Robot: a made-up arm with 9 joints. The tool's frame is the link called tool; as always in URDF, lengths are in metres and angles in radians.
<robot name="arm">
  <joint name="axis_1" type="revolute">
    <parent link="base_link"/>
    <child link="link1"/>
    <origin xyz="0 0 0.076" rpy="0 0 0"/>
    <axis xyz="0 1 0"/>
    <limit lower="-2.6" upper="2.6" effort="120" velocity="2.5"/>
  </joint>
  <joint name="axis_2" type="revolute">
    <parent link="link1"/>
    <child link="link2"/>
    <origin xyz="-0.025 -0.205 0.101" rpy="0 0 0"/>
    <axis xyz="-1 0 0"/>
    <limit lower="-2.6" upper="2.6" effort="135" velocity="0.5"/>
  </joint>
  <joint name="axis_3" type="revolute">
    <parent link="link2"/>
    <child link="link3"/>
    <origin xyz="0.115 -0.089 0.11" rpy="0 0 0"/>
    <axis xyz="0 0 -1"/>
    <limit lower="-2.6" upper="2.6" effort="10" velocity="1.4"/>
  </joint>
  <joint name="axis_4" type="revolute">
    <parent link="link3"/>
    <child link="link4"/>
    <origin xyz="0.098 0.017 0.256" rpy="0 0 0"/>
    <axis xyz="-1 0 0"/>
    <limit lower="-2.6" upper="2.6" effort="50" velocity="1.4"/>
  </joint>
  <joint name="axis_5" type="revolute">
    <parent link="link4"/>
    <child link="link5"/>
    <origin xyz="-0.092 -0.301 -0.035" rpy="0 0 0"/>
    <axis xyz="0 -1 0"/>
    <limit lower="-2.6" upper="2.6" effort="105" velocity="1.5"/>
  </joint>
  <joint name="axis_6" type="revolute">
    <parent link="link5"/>
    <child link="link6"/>
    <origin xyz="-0.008 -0.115 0.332" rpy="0 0 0"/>
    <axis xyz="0 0 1"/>
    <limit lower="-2.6" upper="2.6" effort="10" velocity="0.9"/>
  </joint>
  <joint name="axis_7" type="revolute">
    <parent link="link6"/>
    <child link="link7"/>
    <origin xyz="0.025 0.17 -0.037" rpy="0 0 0"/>
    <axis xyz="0 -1 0"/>
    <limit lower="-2.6" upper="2.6" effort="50" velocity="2.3"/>
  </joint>
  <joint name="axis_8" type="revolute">
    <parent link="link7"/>
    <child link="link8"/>
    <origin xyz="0.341 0.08 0.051" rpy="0 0 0"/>
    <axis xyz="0 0 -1"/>
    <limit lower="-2.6" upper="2.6" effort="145" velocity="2.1"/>
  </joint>
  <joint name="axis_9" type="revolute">
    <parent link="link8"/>
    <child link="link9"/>
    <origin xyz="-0.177 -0.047 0.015" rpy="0 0 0"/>
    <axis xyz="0 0 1"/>
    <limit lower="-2.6" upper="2.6" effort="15" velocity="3.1"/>
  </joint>
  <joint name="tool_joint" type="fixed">
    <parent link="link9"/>
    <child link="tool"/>
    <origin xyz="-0.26 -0.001 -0.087" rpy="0 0 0"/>
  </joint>
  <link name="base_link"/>
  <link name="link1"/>
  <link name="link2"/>
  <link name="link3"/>
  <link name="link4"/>
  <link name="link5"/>
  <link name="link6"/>
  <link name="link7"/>
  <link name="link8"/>
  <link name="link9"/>
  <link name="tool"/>
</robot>
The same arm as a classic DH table. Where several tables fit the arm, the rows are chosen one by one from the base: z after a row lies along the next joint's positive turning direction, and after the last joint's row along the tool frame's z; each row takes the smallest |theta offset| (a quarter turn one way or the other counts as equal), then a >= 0, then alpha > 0; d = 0 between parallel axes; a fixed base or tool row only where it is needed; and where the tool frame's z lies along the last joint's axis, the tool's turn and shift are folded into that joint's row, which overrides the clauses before.
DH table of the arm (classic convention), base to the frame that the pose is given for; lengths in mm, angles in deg. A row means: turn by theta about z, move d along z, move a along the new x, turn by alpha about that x. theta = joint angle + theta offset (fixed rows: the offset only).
base (fixed): d 76  theta offset 0  a 0  alpha -90
axis_1: d -205  theta offset -90  a 101  alpha 90
axis_2: d -90  theta offset -90  a 89  alpha 90
axis_3: d -366  theta offset 0  a -17  alpha -90
axis_4: d -6  theta offset -90  a 35  alpha -90
axis_5: d 416  theta offset -90  a 8  alpha 90
axis_6: d 295  theta offset 0  a -25  alpha -90
axis_7: d -250  theta offset 0  a -341  alpha -90
axis_8: d 0  theta offset -14.87  a 183.1  alpha 180
axis_9: d 0  theta offset -14.65  a 260  alpha 0
tool (fixed): d -21  theta offset 179.78  a 0  alpha 0
Joint limits (deg, base to tool): -148.97..148.97 -148.97..148.97 -148.97..148.97 -148.97..148.97 -148.97..148.97 -148.97..148.97 -148.97..148.97 -148.97..148.97 -148.97..148.97

